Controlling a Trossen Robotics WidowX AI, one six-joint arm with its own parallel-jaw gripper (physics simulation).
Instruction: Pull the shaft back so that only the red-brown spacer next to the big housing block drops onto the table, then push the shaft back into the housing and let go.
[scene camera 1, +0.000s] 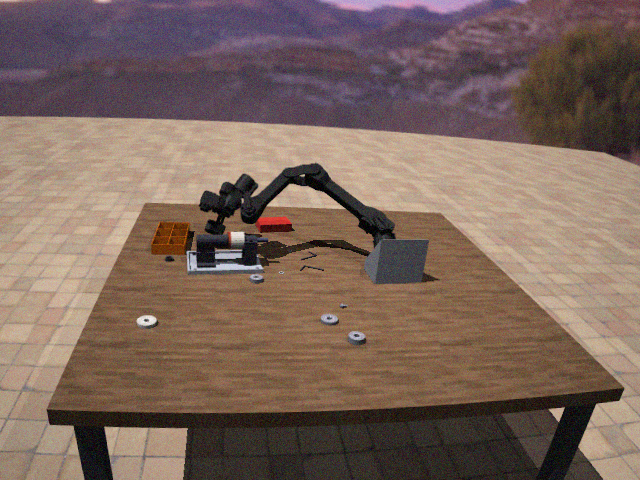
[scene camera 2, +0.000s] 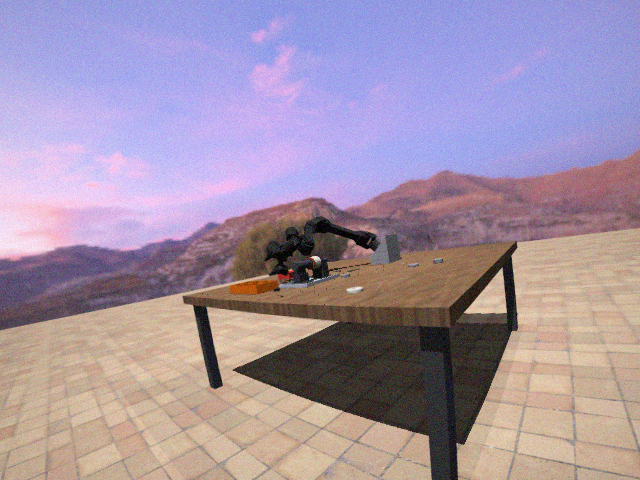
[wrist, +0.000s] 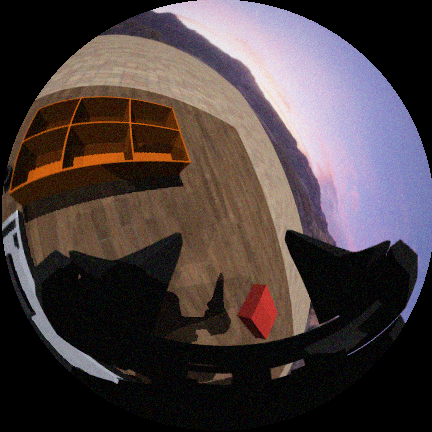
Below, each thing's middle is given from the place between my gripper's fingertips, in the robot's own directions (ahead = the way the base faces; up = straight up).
Labels:
I see my gripper 160 mm short of the orange compartment tray (scene camera 1: 171, 238), 60 mm to the right of it and 60 mm above it. From my hand the other things lie so: red block (wrist: 257, 313): 220 mm behind, 60 mm to the right, 60 mm below.

